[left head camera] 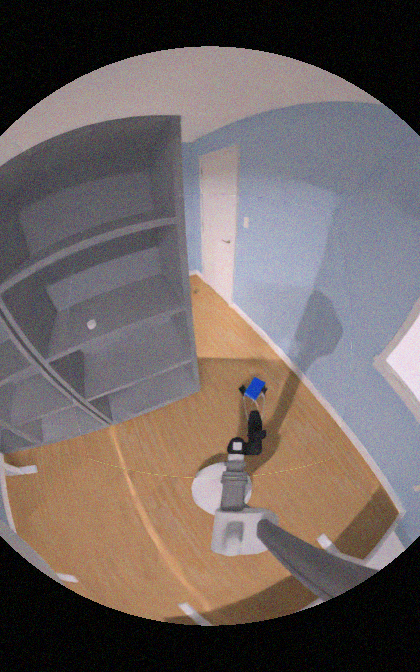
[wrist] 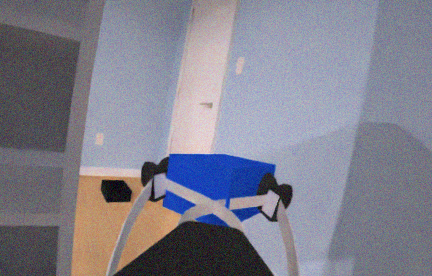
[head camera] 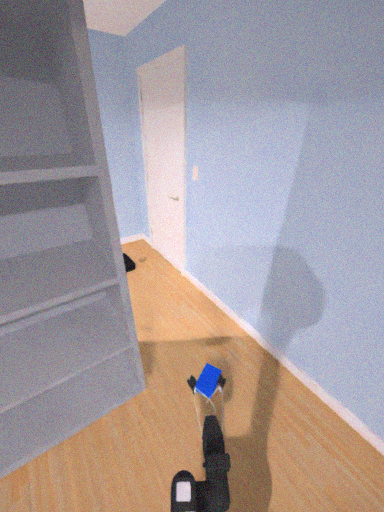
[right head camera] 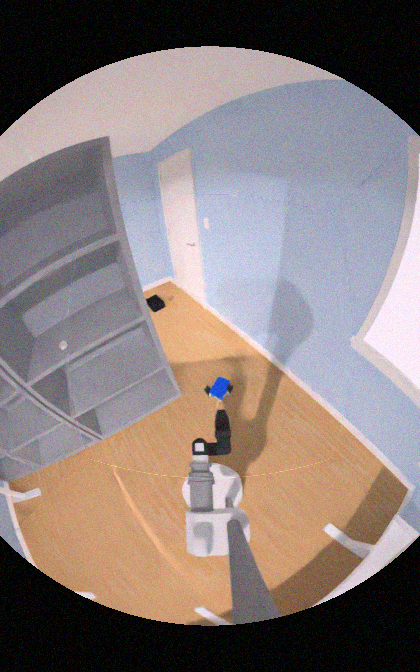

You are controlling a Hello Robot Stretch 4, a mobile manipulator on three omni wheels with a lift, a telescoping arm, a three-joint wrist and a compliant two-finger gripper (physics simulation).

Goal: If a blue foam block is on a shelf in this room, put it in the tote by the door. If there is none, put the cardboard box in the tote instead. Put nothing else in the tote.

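Frame: origin at the robot's base, x ahead, y left, z up, level; centimetres.
Where they show: gripper, between the fingertips: [head camera: 206, 375].
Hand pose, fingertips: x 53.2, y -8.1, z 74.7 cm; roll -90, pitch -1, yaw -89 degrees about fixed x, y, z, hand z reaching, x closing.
After its pixels a point has its place.
My gripper [head camera: 207, 383] [left head camera: 254, 389] [right head camera: 219, 389] [wrist: 216, 179] {x 53.2, y -8.1, z 74.7 cm} is shut on a blue foam block [head camera: 208, 380] {x 49.9, y -8.5, z 77.2 cm} [left head camera: 255, 388] [right head camera: 220, 387] [wrist: 197, 175] {x 47.3, y -6.7, z 76.2 cm}. The block is tilted between the two fingertips and held above the floor. A black, box-like thing [head camera: 128, 263] {x 246.2, y 74.6, z -2.5 cm} [right head camera: 156, 303] [wrist: 116, 191] {x 225.6, y 72.9, z 6.6 cm} stands on the floor in the far corner, left of the door [head camera: 166, 150] {x 247.1, y 19.0, z 134.1 cm} [left head camera: 218, 215] [right head camera: 181, 220] [wrist: 201, 75] {x 252.2, y 22.4, z 114.8 cm}. It may be the tote; its inside cannot be made out. It is far beyond the gripper. The cardboard box does not show.
A tall grey shelf unit [head camera: 106, 200] {x 85.4, y 28.3, z 130.0 cm} [left head camera: 183, 250] [right head camera: 131, 272] [wrist: 81, 100] {x 85.9, y 27.4, z 79.3 cm} stands close on the left, its corner near the gripper. A small white thing [left head camera: 91, 324] [right head camera: 63, 345] shows in front of a shelf. A blue wall runs along the right. White table feet [right head camera: 345, 540] show at lower right.
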